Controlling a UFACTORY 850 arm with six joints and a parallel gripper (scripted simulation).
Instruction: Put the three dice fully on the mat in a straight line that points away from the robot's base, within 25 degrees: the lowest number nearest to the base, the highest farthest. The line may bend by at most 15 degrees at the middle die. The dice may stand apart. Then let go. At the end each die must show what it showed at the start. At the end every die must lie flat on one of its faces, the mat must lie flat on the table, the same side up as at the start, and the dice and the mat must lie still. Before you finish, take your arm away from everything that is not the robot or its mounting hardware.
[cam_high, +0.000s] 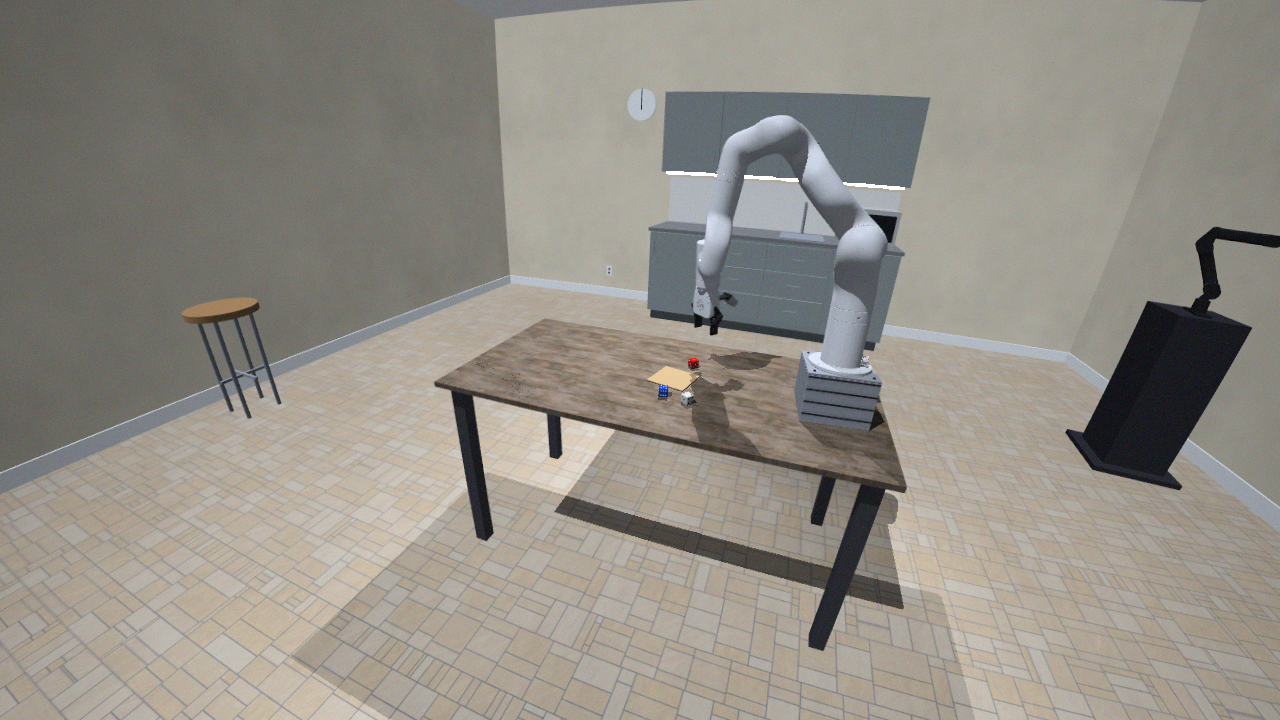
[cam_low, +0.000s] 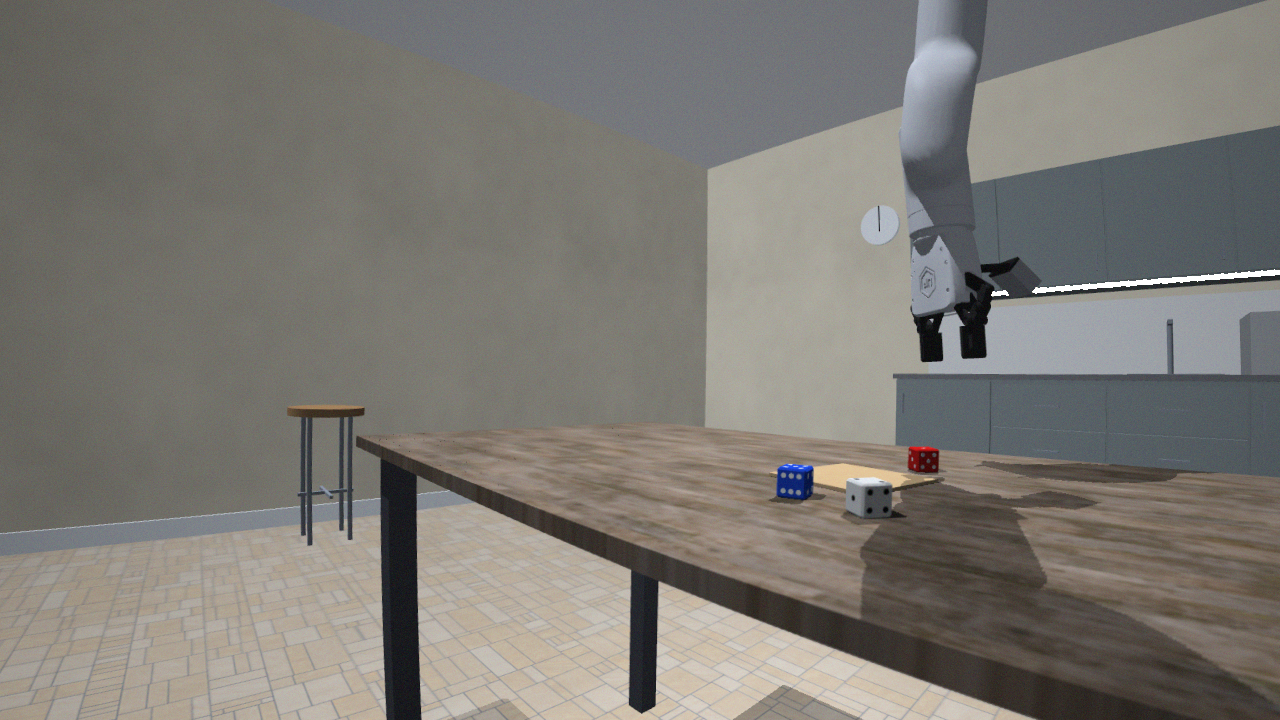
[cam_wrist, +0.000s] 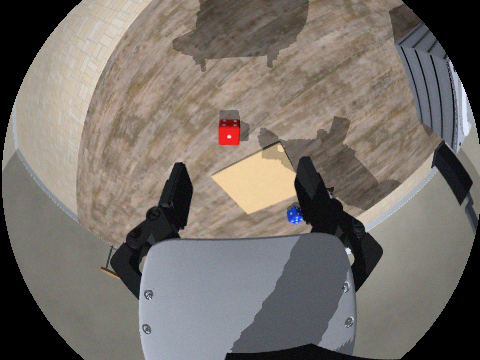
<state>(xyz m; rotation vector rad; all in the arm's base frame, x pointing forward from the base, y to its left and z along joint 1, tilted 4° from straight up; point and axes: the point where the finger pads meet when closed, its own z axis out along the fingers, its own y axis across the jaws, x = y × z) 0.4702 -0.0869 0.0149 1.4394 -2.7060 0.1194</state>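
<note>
Right now the red die is 30 mm ahead of my hand, 20 mm to the left of it and 140 mm below it. From my hand the other things lie so: tan mat: 60 mm ahead, 150 mm to the left, 150 mm below; then blue die: 40 mm ahead, 280 mm to the left, 140 mm below; then white die: 50 mm behind, 290 mm to the left, 140 mm below.
</note>
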